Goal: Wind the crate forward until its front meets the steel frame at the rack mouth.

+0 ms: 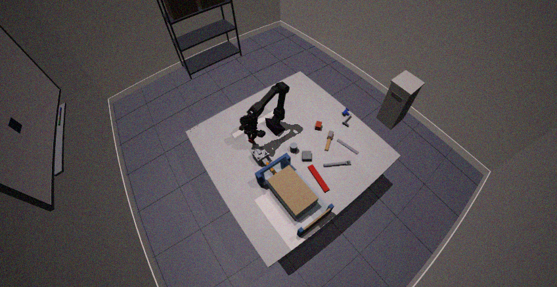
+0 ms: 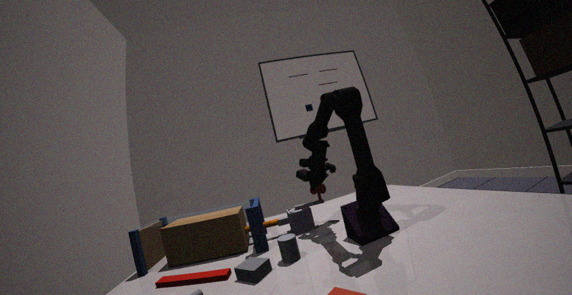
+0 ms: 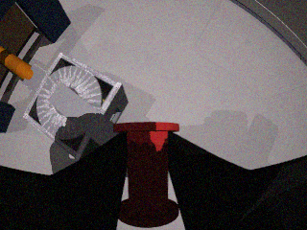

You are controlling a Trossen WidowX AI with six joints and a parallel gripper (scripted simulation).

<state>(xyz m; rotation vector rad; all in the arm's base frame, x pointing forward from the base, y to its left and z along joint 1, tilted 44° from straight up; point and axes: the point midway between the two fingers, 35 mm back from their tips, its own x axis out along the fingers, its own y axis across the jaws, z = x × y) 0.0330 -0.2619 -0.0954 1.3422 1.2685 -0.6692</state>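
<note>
The winch handle with red knob is 4 cm below my gripper tip, 3 cm ahead of it and 1 cm to the left of it. The rest, counted from my gripper tip: grey block (33 cm ahead, 25 cm to the left, 13 cm below); then blue frame (25 cm ahead, 4 cm below, 3 cm to the right); then grey winch (12 cm below, 8 cm ahead, 1 cm to the right).
</note>
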